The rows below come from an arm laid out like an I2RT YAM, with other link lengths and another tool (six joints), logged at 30 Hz.
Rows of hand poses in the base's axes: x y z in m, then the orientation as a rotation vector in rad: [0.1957 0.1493 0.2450 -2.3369 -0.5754 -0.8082]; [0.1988 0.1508 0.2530 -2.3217 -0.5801 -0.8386]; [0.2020 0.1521 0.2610 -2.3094 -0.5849 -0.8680]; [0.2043 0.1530 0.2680 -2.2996 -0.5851 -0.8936]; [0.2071 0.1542 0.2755 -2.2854 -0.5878 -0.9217]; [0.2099 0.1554 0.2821 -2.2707 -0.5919 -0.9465]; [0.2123 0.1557 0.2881 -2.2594 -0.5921 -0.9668]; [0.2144 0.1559 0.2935 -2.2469 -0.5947 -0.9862]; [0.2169 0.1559 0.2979 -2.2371 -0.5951 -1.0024]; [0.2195 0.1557 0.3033 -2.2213 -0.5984 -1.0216]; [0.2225 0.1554 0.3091 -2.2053 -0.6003 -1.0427]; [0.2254 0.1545 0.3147 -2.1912 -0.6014 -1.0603]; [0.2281 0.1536 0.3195 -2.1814 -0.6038 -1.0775]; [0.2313 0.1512 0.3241 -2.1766 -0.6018 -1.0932]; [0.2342 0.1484 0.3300 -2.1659 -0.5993 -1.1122]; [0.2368 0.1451 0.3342 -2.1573 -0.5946 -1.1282]
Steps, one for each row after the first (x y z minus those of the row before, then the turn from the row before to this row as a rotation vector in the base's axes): [0.0031 0.0015 0.0080 0.0094 -0.0241 -0.0005]; [0.0032 0.0013 0.0080 0.0066 -0.0233 -0.0014]; [0.0023 0.0009 0.0070 0.0064 -0.0192 -0.0040]; [0.0028 0.0012 0.0075 0.0087 -0.0221 -0.0016]; [0.0028 0.0012 0.0066 0.0086 -0.0203 0.0004]; [0.0024 0.0003 0.0060 0.0076 -0.0158 -0.0019]; [0.0021 0.0002 0.0054 0.0075 -0.0160 0.0003]; [0.0025 0.0000 0.0044 0.0064 -0.0128 -0.0011]; [0.0026 -0.0002 0.0054 0.0097 -0.0165 0.0020]; [0.0030 -0.0003 0.0058 0.0101 -0.0176 0.0006]; [0.0029 -0.0009 0.0056 0.0092 -0.0147 0.0005]; [0.0027 -0.0009 0.0048 0.0050 -0.0143 -0.0007]; [0.0032 -0.0024 0.0046 0.0031 -0.0112 -0.0048]; [0.0029 -0.0028 0.0059 0.0076 -0.0144 -0.0037]; [0.0026 -0.0033 0.0042 0.0072 -0.0113 -0.0048]
